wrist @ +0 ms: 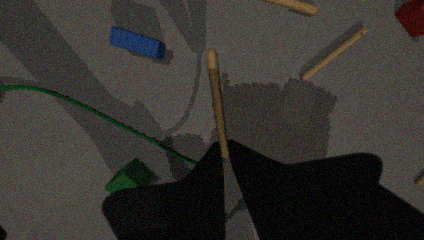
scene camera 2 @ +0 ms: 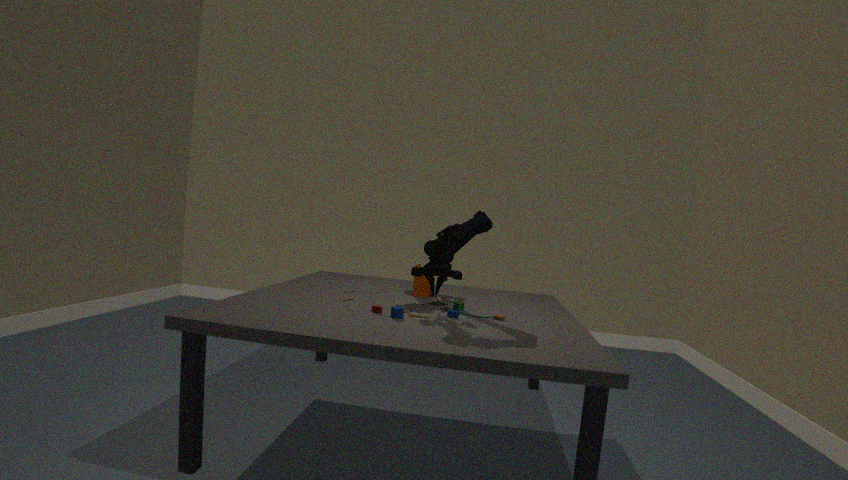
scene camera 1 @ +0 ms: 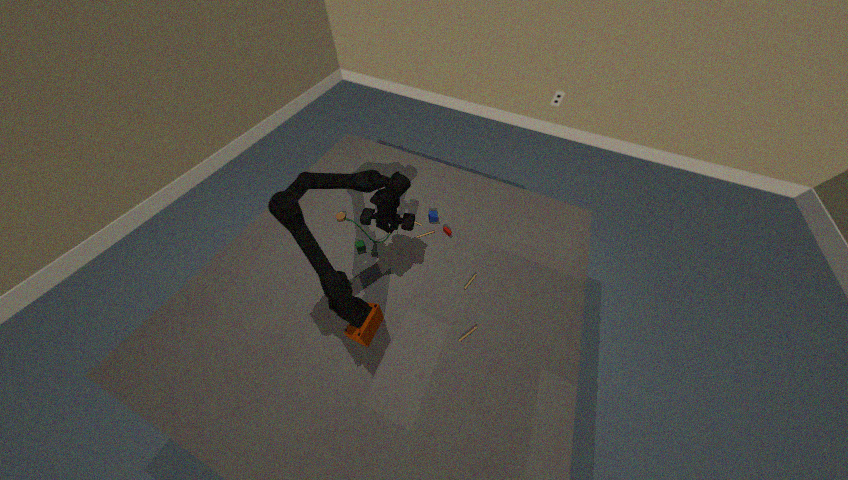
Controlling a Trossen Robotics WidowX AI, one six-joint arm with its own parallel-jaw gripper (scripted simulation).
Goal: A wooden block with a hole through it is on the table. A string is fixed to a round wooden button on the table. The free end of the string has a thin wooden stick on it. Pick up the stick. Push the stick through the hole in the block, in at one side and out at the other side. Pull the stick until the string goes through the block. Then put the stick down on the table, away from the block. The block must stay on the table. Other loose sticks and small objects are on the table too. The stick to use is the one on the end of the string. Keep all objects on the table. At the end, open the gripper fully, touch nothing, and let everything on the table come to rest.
Labels:
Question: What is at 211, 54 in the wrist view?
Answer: A thin wooden stick.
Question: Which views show my gripper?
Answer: The wrist view, scene camera 2 and scene camera 1: all of them.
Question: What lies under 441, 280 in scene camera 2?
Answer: My gripper.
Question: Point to a green block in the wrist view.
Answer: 134, 174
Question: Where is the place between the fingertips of my gripper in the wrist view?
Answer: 223, 146

